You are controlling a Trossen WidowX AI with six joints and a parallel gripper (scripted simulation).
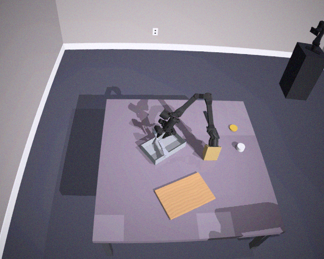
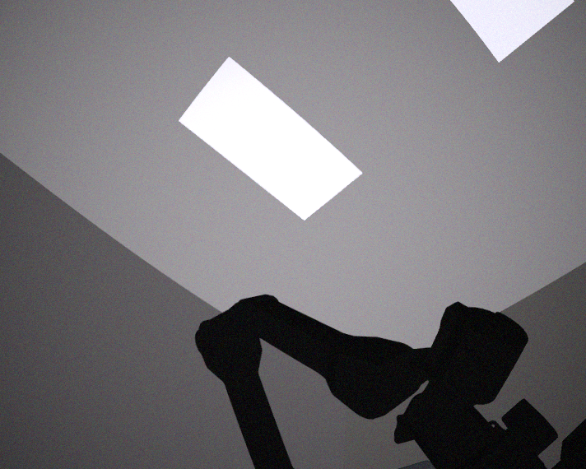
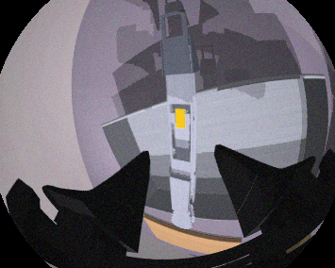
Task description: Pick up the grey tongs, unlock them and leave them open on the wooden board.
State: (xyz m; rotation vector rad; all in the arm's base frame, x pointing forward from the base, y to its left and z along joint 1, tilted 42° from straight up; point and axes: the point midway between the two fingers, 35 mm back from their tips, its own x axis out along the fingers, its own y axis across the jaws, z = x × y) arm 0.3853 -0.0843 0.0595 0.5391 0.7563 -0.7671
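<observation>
The yellow lock piece lies 2 cm to the right of my gripper tip, 2 cm below it and 2 cm ahead of it. Also, from my gripper tip: white cylinder 66 cm behind, 7 cm below; then grey roasting tin 5 cm below, 4 cm behind, 3 cm to the left; then wooden board 44 cm to the left, 19 cm behind, 8 cm below.
</observation>
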